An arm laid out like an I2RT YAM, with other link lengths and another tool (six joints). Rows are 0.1 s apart.
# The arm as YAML. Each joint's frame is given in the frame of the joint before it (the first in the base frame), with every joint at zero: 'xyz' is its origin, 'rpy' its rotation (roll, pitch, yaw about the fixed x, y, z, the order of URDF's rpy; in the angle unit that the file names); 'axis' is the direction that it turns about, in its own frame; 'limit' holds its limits. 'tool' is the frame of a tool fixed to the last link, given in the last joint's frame.
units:
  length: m
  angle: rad
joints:
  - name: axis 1
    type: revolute
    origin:
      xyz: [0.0, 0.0, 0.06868]
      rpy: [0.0, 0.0, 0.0]
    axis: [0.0, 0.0, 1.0]
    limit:
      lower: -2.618
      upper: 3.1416
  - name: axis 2
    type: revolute
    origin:
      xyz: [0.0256, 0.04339, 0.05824]
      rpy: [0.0, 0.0, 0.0]
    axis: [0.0, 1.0, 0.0]
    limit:
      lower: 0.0
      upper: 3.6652
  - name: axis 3
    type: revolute
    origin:
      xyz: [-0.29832, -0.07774, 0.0]
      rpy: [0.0, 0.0, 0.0]
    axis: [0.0, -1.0, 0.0]
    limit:
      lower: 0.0
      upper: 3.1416
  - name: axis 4
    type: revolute
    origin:
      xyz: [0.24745, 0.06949, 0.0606]
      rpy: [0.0, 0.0, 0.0]
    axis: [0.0, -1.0, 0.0]
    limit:
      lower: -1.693
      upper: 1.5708
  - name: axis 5
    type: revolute
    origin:
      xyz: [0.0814, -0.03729, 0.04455]
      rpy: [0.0, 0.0, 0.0]
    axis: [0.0, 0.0, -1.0]
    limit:
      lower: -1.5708
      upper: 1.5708
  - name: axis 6
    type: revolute
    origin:
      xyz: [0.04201, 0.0, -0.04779]
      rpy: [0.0, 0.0, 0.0]
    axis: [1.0, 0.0, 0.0]
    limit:
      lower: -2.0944
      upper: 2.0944
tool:
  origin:
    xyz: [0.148, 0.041, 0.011]
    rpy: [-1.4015, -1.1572, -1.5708]
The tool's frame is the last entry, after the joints.
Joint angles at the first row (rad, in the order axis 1, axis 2, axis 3, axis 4, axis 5, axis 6):
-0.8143 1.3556 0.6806 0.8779 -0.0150 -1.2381
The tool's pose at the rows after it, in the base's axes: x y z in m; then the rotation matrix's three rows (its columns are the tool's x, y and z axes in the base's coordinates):
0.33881 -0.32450 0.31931; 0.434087 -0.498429 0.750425; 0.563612 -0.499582 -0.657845; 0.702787 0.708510 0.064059
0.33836 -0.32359 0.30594; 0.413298 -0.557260 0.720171; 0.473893 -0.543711 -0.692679; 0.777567 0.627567 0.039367
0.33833 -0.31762 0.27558; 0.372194 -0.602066 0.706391; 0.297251 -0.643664 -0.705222; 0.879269 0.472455 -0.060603
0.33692 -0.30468 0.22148; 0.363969 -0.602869 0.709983; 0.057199 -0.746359 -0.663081; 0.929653 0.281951 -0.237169
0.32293 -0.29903 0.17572; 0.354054 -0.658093 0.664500; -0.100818 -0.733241 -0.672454; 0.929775 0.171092 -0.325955
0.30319 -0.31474 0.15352; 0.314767 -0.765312 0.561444; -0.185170 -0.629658 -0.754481; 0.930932 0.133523 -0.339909
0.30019 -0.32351 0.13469; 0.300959 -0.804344 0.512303; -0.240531 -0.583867 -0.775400; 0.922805 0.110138 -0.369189
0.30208 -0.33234 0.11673; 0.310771 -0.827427 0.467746; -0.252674 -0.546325 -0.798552; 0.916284 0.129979 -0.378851
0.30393 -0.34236 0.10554; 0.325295 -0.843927 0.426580; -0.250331 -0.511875 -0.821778; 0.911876 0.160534 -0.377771
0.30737 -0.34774 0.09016; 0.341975 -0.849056 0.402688; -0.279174 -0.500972 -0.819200; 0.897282 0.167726 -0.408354
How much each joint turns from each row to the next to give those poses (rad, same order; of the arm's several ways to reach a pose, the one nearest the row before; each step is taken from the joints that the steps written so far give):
0.0197 0.0139 -0.0105 0.0052 0.0603 0.0416
0.0295 0.0045 -0.0223 -0.0105 0.0870 0.0967
0.0219 -0.0100 -0.0139 -0.1223 0.0581 0.1863
0.0008 0.0052 -0.0153 -0.1899 -0.0198 0.2031
0.0037 0.0269 -0.0759 -0.0112 0.0462 0.1282
-0.0006 0.0507 -0.0459 0.0617 0.1322 0.0884
0.0026 0.0669 0.0041 0.0173 0.0525 0.0541
0.0144 0.0900 0.0051 0.0656 0.0619 0.0084
0.0091 0.0746 0.0175 0.0522 0.0553 -0.0094
0.0028 0.0578 0.0308 -0.0145 0.0171 0.0139

